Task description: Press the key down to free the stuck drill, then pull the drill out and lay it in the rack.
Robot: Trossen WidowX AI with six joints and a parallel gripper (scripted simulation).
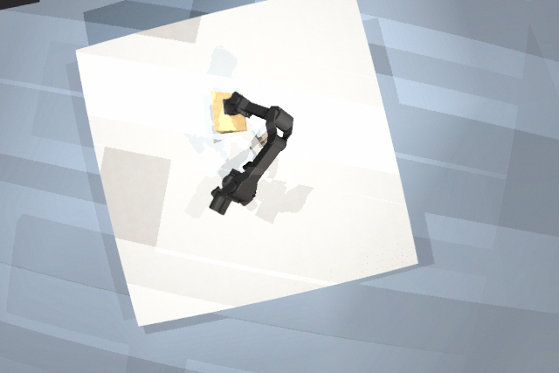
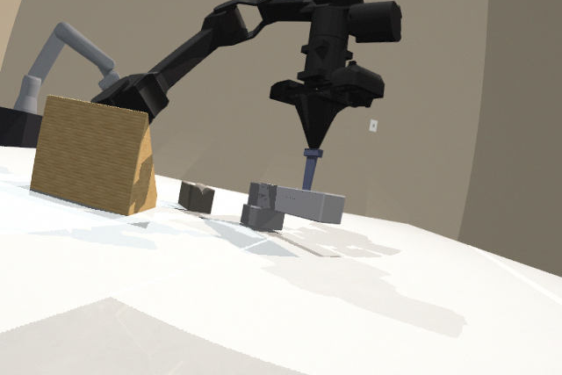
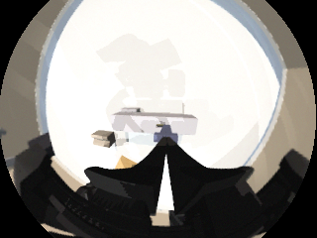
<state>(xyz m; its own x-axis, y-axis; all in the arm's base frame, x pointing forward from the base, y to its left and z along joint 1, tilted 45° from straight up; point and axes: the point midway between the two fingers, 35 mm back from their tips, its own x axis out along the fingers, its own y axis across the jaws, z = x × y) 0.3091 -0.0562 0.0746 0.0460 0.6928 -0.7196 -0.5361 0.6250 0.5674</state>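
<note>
The key is 30 mm below my gripper tip. From my gripper tip the other things lie so: drill (30 mm behind, 40 mm to the left, 80 mm below); rack block (170 mm behind, 120 mm to the left, 110 mm below); grey housing (20 mm behind, 20 mm to the left, 80 mm below).
</note>
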